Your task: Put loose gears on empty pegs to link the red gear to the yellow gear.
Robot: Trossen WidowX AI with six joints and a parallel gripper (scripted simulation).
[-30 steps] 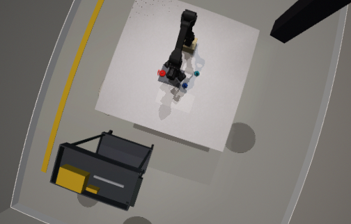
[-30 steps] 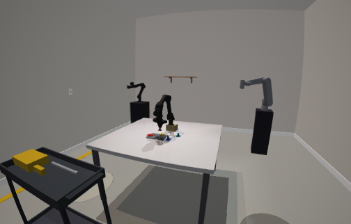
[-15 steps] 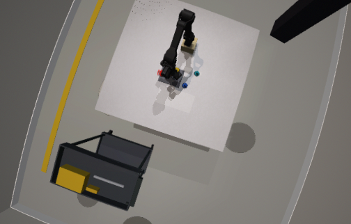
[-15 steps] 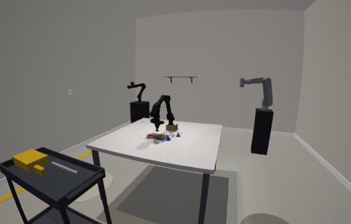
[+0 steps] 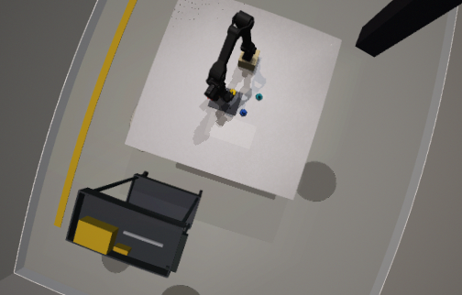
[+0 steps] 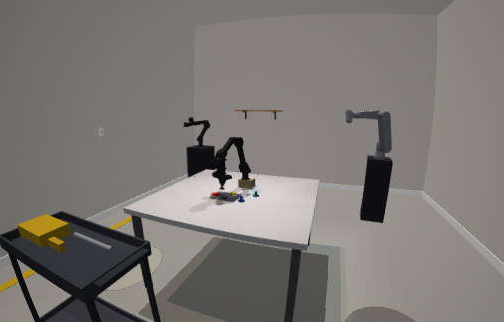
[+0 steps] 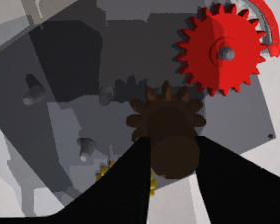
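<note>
My gripper tip is now 1 cm above the brown gear. Round my gripper tip: yellow gear: 7 cm below, 7 cm behind, 6 cm to the left; then blue gear: 19 cm to the left, 7 cm below, 3 cm ahead; then teal gear: 24 cm to the left, 13 cm behind, 7 cm below.
</note>
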